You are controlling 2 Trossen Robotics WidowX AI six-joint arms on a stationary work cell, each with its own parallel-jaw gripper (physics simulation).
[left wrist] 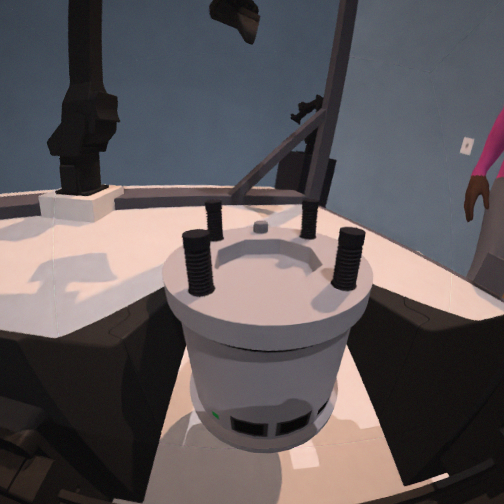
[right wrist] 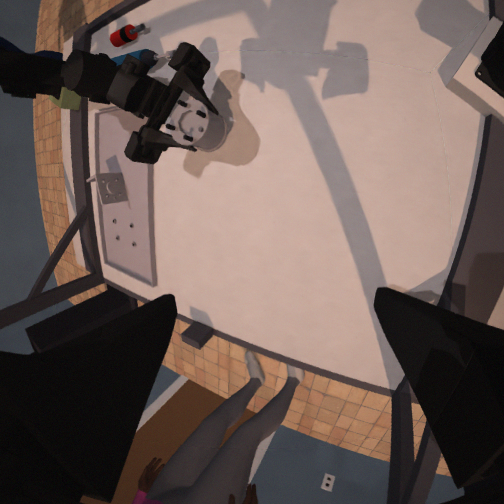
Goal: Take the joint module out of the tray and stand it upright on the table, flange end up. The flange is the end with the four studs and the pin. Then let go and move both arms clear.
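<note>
The joint module (left wrist: 267, 325) is a grey cylinder with its flange end up, showing black studs and a small pin. My left gripper (left wrist: 265, 360) is shut on its body, one dark finger on each side, and holds it upright above the table with its shadow below. In the right wrist view the module (right wrist: 190, 122) shows from above in the left gripper (right wrist: 165, 107), beside the grey tray (right wrist: 125, 200). My right gripper (right wrist: 275, 350) is open and empty, high above the table's front edge.
The tray holds a small grey plate (right wrist: 112, 187) and lies along the table's left edge. A red part (right wrist: 125, 34) lies near the far corner. A person (right wrist: 215, 440) stands beside the table. The right arm's base (left wrist: 82, 150) stands at the far edge.
</note>
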